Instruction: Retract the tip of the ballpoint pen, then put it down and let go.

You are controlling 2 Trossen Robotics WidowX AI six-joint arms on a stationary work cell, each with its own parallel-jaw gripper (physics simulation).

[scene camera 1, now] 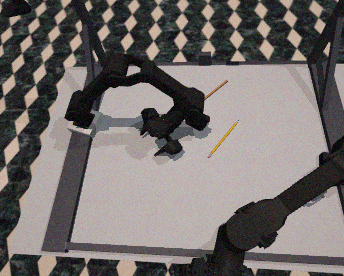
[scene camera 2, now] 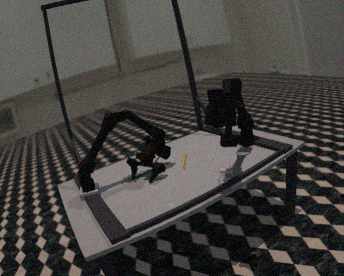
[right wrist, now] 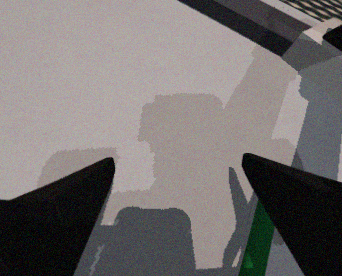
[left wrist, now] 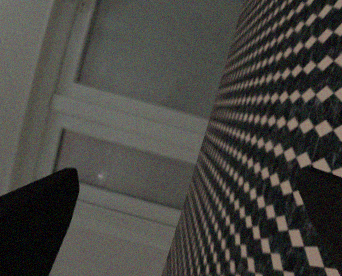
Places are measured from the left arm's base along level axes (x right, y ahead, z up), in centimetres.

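Pixels of known places: left gripper, fingertip midpoint: (scene camera 2: pixel 242 122) (left wrist: pixel 190 179); right gripper, fingertip midpoint: (scene camera 1: pixel 147 145) (scene camera 2: pixel 141 181) (right wrist: pixel 178 161); left arm's base, link origin: (scene camera 2: pixel 247 137); right arm's base, link origin: (scene camera 1: pixel 84 119) (scene camera 2: pixel 88 188).
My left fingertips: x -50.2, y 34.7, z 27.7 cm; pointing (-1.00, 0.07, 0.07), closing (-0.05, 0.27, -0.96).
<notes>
Ahead of a thing's pixels: the offset from my left fingertips to its top centre. Level surfaces: height alone.
The green ballpoint pen @(dx +54.8, dy +26.6, dz -29.4 cm) (scene camera 1: pixel 140 129) (scene camera 2: pixel 141 174) (right wrist: pixel 258 241) lies flat on the grey table @(dz -30.8 cm) (scene camera 1: pixel 143 205) (scene camera 2: pixel 204 153). Most of it is hidden under the right arm in scene camera 1. My right gripper (scene camera 1: pixel 149 143) (scene camera 2: pixel 142 178) (right wrist: pixel 178 161) is open and empty. It hangs low over the table with its fingers astride the pen; in the right wrist view the pen shows just inside the right-hand finger. My left gripper (left wrist: pixel 190 179) is open and empty. It is held up on its folded arm (scene camera 2: pixel 229 109) at the far table edge, facing the wall and floor.
A yellow pencil @(dx +55.5, dy +2.4, dz -29.9 cm) (scene camera 1: pixel 223 139) (scene camera 2: pixel 184 161) lies right of the right gripper. A brown pencil @(dx +74.5, dy +9.8, dz -30.1 cm) (scene camera 1: pixel 216 90) lies farther back, partly under the right arm. A dark border strip (scene camera 1: pixel 64 191) runs round the table. A black frame post (scene camera 2: pixel 187 63) stands behind it.
</notes>
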